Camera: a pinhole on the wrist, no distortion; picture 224 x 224 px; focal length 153.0 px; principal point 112.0 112.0 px. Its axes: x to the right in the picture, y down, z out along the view. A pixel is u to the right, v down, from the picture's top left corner.
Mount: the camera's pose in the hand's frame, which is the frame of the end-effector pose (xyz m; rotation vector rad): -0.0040 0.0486 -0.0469 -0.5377 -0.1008 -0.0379
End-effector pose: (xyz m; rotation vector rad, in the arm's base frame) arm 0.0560 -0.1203 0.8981 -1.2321 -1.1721 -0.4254
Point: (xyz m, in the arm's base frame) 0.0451 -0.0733 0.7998
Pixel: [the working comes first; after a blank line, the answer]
In the camera's frame: -0.0586 -0.0505 0.0993

22 34
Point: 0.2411 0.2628 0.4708
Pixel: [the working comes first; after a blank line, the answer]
In the camera's frame: -0.1338 0.1938 0.5401

74 167
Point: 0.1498 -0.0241 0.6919
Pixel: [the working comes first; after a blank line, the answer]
In the camera's frame: -0.0941 0.0756 0.1880

35 174
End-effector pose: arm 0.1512 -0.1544 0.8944 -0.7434 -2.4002 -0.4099
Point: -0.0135 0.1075 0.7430
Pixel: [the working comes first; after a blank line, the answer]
In the camera's frame: 0.1659 -0.1332 0.3140

193 47
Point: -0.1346 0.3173 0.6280
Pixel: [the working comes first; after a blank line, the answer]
In the camera's frame: 0.2868 -0.1768 0.5494

192 63
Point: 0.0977 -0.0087 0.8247
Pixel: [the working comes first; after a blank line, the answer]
In the camera's frame: 0.0767 -0.0689 0.1710

181 50
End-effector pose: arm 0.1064 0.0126 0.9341 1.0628 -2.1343 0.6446
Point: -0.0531 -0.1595 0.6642
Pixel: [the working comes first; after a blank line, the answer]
In the camera's frame: 0.0048 -0.1819 0.3529

114 33
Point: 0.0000 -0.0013 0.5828
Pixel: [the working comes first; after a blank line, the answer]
In the camera's frame: -0.1654 -0.1101 0.3347

36 62
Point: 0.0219 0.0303 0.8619
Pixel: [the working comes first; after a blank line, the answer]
In the camera's frame: -0.0084 -0.0231 0.1176

101 82
